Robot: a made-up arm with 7 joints.
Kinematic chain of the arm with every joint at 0, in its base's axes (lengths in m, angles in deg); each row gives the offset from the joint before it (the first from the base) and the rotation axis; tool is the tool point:
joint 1: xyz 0 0.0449 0 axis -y
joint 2: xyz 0 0.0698 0 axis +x
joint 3: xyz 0 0 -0.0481 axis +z
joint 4: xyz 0 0 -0.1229 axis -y
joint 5: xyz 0 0 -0.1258 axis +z
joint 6: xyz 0 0 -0.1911 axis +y
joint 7: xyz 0 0 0 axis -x
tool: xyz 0 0 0
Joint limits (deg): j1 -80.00..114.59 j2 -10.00..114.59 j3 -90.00..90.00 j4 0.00..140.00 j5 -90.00..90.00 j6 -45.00..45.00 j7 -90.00..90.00
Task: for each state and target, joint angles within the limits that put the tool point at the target. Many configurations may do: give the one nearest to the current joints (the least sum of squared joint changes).
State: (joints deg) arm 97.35 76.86 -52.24 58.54 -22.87 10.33 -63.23
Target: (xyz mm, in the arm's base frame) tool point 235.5 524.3 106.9
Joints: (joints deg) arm 103.54 65.54 -51.64 14.36 -22.87 10.33 -63.23
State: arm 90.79 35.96 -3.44 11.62 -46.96 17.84 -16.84
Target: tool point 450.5 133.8 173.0
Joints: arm 100.01 4.13 -9.31 17.12 -46.96 17.84 -16.84
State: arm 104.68 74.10 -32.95 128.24 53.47 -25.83 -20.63
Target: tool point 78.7 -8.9 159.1
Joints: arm 99.26 66.17 -45.01 139.88 53.47 -25.83 -20.63
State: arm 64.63 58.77 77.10 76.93 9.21 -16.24 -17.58
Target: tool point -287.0 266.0 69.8
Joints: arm 76.61 82.95 89.73 100.38 9.21 -16.24 -17.58
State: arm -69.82 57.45 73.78 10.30 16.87 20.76 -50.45
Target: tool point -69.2 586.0 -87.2
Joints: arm -55.85 68.61 65.46 14.66 16.87 20.76 -50.45
